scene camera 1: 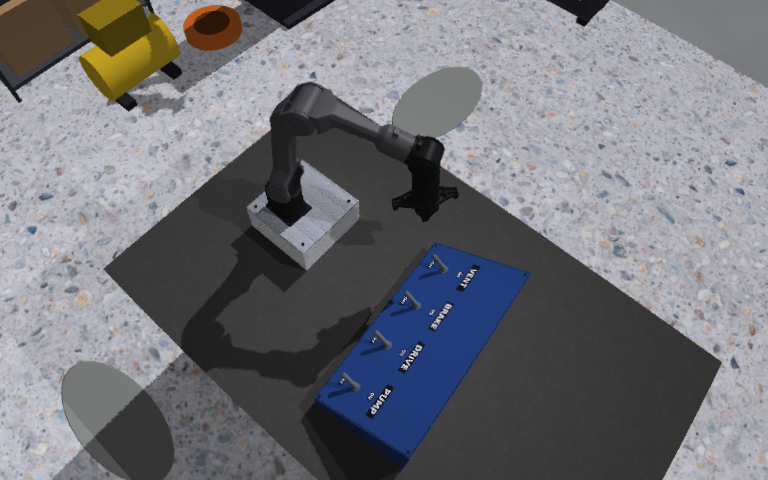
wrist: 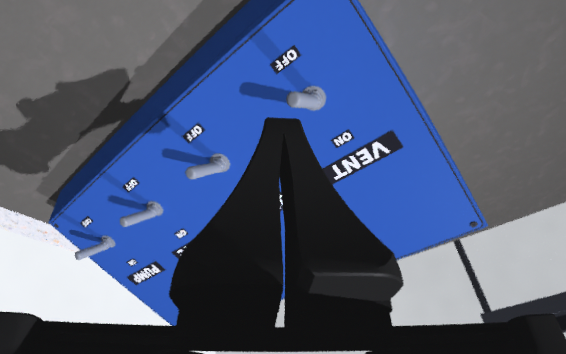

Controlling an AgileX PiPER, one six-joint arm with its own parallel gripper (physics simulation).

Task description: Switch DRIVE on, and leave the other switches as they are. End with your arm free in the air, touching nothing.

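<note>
A blue switch panel (scene camera 1: 447, 362) (wrist: 400, 210) carries a row of grey levers labelled VENT, BRAKE, DRIVE and PUMP. The DRIVE lever (scene camera 1: 383, 340) (wrist: 141, 214) leans to its OFF side. The VENT lever (scene camera 1: 440, 264) (wrist: 306, 98), BRAKE lever (scene camera 1: 413, 301) (wrist: 207, 167) and PUMP lever (scene camera 1: 351, 382) (wrist: 95, 247) lean the same way. My gripper (scene camera 1: 425, 218) (wrist: 281, 136) is shut and empty, pointing down in the air near the panel's VENT end, touching nothing. In the wrist view its fingers hide the BRAKE label and part of the DRIVE label.
My arm stands on a pale block (scene camera 1: 335, 240) on the dark mat (scene camera 1: 566, 362), beyond the panel's VENT end. Two grey discs (scene camera 1: 438, 101) (scene camera 1: 116, 418), a yellow machine (scene camera 1: 130, 62) and an orange ring (scene camera 1: 214, 43) are farther out around the mat.
</note>
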